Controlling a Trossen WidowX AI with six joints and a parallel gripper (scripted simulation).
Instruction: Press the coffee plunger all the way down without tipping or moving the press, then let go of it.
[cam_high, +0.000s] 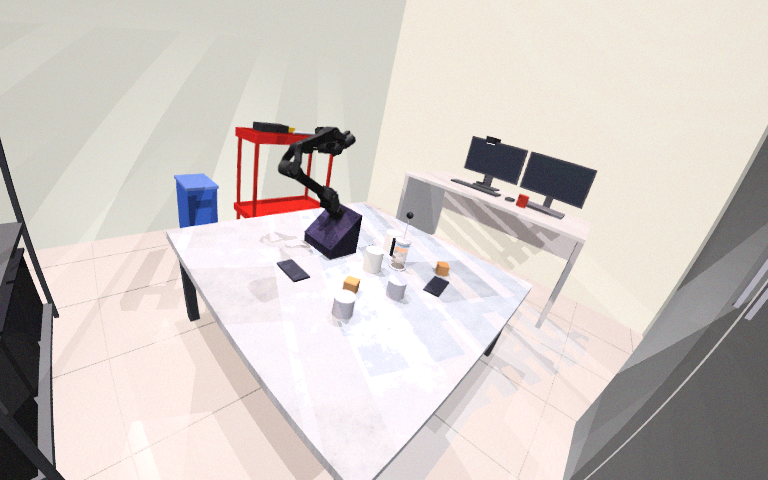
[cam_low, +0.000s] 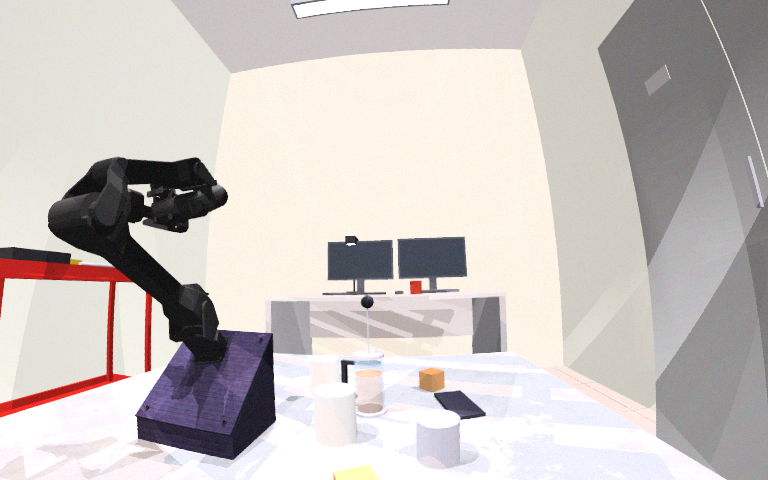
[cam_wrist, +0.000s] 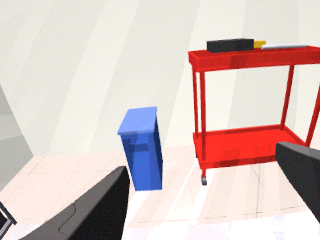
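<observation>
Right now the glass coffee press is 54 cm ahead of my gripper tip, 10 cm to the left of it and 31 cm below it.
</observation>
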